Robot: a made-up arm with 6 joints.
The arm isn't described. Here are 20 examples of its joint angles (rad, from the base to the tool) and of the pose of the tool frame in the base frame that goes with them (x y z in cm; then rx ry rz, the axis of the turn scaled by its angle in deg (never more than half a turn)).
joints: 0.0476 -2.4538 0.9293 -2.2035 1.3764 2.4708
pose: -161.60 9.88 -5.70 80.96 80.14 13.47
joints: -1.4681 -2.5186 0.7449 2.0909 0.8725 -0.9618
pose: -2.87 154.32 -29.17 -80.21 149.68 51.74
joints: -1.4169 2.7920 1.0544 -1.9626 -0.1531 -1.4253
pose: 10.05 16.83 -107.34 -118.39 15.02 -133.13
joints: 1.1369 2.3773 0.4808 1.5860 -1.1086 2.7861
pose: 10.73 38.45 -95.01 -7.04 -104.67 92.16
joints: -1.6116 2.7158 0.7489 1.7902 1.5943 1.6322
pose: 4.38 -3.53 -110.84 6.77 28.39 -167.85
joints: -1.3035 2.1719 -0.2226 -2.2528 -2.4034 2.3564
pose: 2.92 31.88 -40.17 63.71 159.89 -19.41
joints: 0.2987 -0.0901 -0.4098 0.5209 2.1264 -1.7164
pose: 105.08 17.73 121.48 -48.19 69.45 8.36
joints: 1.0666 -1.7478 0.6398 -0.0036 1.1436 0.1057
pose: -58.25 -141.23 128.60 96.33 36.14 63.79
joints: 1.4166 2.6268 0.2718 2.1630 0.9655 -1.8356
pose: -17.13 -20.51 -93.19 124.52 40.24 25.26
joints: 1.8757 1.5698 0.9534 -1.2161 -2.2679 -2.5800
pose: -38.59 154.80 -9.32 -11.08 4.25 61.12
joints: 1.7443 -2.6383 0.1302 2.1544 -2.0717 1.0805
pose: 10.26 -145.33 27.09 63.63 -118.27 96.01
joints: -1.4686 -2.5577 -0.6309 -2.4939 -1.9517 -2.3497
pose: 9.68 69.59 108.80 47.07 -125.95 -12.08
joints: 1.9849 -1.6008 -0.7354 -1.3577 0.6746 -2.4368
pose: -6.17 10.66 136.52 51.65 14.67 -119.27
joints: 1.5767 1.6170 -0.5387 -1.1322 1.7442 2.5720
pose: 3.19 5.75 -20.86 20.78 -108.98 -111.54
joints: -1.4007 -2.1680 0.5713 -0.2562 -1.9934 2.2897
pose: -43.12 162.64 68.22 -2.46 74.25 81.85
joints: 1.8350 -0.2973 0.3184 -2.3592 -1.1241 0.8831
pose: -34.12 74.12 193.09 -103.07 21.60 57.27
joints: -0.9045 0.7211 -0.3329 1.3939 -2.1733 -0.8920
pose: 79.91 -96.52 41.99 3.82 25.42 9.98
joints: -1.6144 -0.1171 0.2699 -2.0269 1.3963 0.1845
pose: 8.63 -96.00 168.71 161.62 20.72 31.70
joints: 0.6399 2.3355 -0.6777 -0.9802 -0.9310 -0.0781
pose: -36.31 -39.67 15.39 24.60 19.37 -13.21
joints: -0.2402 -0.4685 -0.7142 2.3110 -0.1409 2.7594
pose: 73.42 -1.11 126.22 -26.08 -163.39 29.11
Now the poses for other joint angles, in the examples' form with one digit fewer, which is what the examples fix.
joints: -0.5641 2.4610 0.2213 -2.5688 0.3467 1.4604
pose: -12.7 31.2 -70.6 11.2 -36.3 -13.5
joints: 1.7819 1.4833 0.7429 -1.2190 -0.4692 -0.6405
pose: -23.4 144.3 -14.0 107.3 -61.1 31.6
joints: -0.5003 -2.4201 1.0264 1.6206 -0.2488 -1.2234
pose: -127.2 76.5 -44.4 104.6 -24.6 7.2
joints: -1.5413 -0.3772 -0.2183 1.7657 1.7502 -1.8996
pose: 8.1 -77.5 180.8 24.3 -134.7 111.9
